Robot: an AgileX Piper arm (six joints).
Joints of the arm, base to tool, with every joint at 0 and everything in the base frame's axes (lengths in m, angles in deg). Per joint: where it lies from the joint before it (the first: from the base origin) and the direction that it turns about. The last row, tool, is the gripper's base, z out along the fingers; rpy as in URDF.
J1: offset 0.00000 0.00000 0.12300 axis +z
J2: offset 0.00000 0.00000 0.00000 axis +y
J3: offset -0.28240 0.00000 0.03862 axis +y
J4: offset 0.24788 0.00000 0.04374 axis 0.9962 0 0.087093
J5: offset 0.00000 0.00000 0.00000 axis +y
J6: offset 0.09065 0.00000 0.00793 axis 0.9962 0 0.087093
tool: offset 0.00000 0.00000 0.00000 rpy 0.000 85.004 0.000
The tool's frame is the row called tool.
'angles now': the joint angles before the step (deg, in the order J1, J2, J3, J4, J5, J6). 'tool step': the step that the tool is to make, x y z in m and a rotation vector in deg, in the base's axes. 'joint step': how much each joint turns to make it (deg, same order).
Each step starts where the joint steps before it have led.
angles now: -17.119, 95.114, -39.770, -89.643, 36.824, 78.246
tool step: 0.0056, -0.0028, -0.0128, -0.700, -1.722, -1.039
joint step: -0.006, 3.395, 0.014, -6.137, 1.014, 8.611
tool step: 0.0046, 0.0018, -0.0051, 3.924, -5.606, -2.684
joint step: 0.019, 0.994, -0.270, -1.634, -2.211, 8.719
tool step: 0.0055, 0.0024, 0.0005, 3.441, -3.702, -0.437
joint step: -0.017, -0.015, -0.735, -0.336, -3.038, 3.916
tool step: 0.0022, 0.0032, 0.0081, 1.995, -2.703, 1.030
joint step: 0.006, -1.747, -0.294, 0.291, -2.752, 0.622
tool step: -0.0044, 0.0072, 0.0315, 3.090, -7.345, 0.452
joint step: 0.007, -6.886, -0.002, 3.778, -4.165, -0.796
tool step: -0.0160, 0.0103, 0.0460, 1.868, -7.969, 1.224
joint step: -0.022, -10.421, -0.011, 10.179, -3.516, -8.513
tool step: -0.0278, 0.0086, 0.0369, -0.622, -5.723, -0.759
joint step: 0.014, -10.197, 0.975, 9.698, 0.831, -9.059
